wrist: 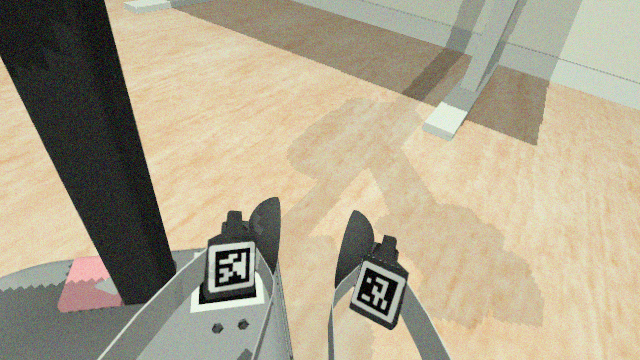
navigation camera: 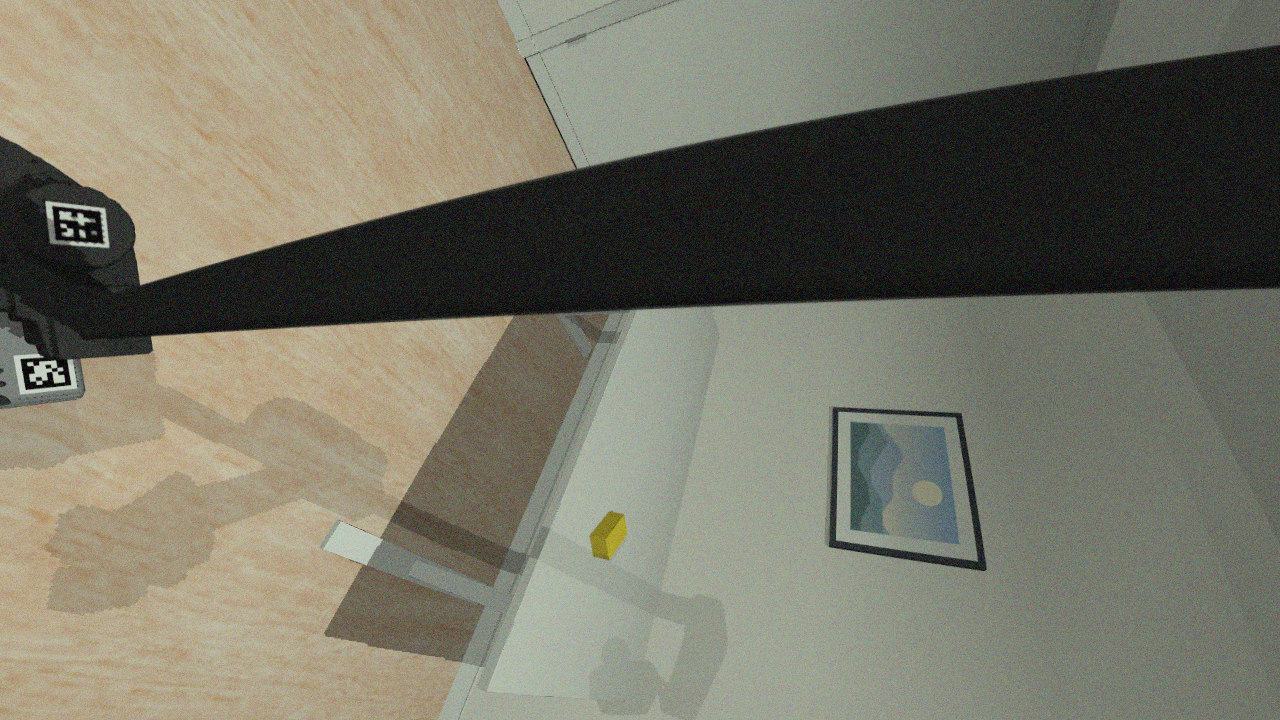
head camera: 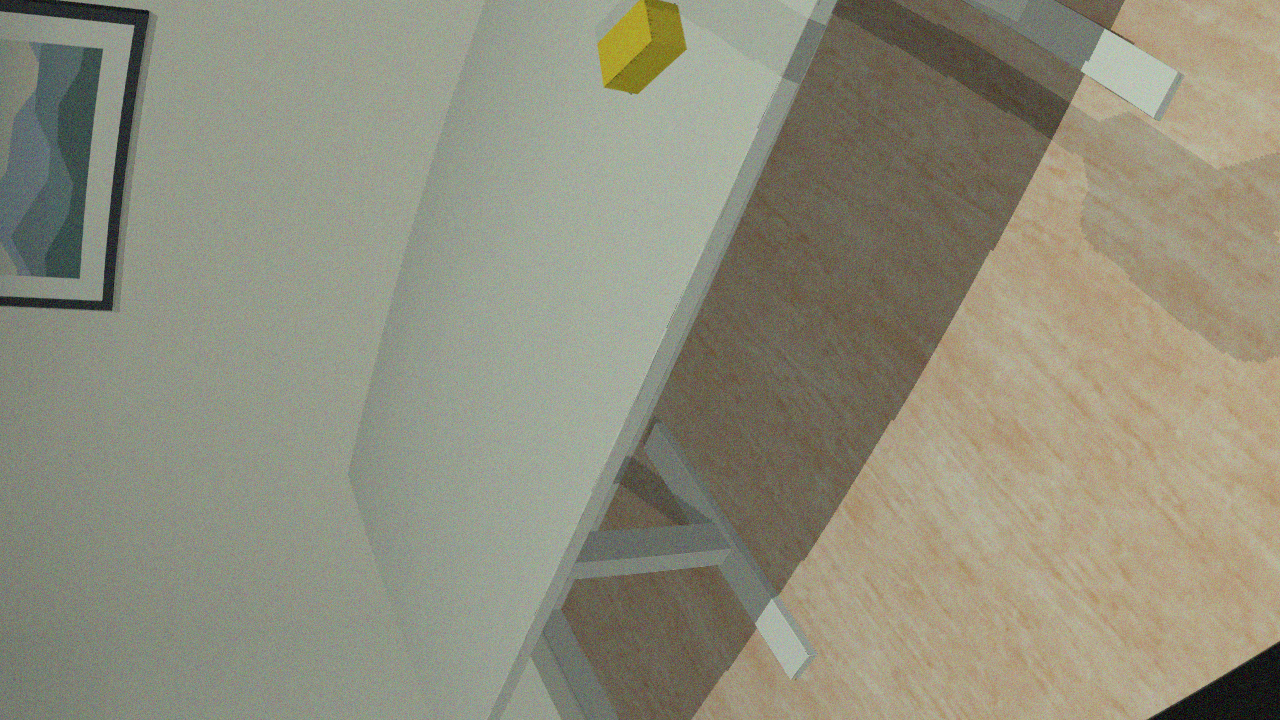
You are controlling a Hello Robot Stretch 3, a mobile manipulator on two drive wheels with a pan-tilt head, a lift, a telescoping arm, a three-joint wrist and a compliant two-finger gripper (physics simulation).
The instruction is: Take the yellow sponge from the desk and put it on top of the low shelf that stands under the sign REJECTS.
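Places are measured from the robot's base along level axes (x ahead, y left, z up), in metres.
Where they show: gripper, fingertip midpoint: (wrist: 311,230) (navigation camera: 1,419).
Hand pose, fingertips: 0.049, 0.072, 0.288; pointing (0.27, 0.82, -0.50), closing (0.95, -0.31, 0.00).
Note:
After its pixels a point has its place, as x, y, z.
The yellow sponge (head camera: 637,49) {0.473, 0.837, 0.765} (navigation camera: 608,535) {0.471, 0.824, 0.764} is a small block on the pale desk (head camera: 554,268) {0.294, 1.113, 0.720} (navigation camera: 617,429) {0.252, 0.972, 0.720}. It shows at the top of the head camera view and below the middle of the navigation view. The desk stands against the wall. My gripper (wrist: 311,230) {0.049, 0.072, 0.287} is open, with its two dark fingertips apart and bare floor showing between them. It hangs over the robot's base edge and the floor, away from the sponge. The sponge does not show in the wrist view. The low shelf and the sign REJECTS do not show in these views.
The desk's legs end in pale feet (head camera: 1132,73) (navigation camera: 351,542) (wrist: 445,120) that reach onto the wood floor. A framed picture (head camera: 129,161) {0.561, 1.634, 1.247} (navigation camera: 971,492) {0.561, 1.601, 1.688} hangs on the wall above the desk. The robot's black mast (navigation camera: 716,197) {-0.071, 0.117, 1.221} crosses the navigation view. A white door (navigation camera: 805,107) {-0.885, 1.893, 1.152} shows behind it.

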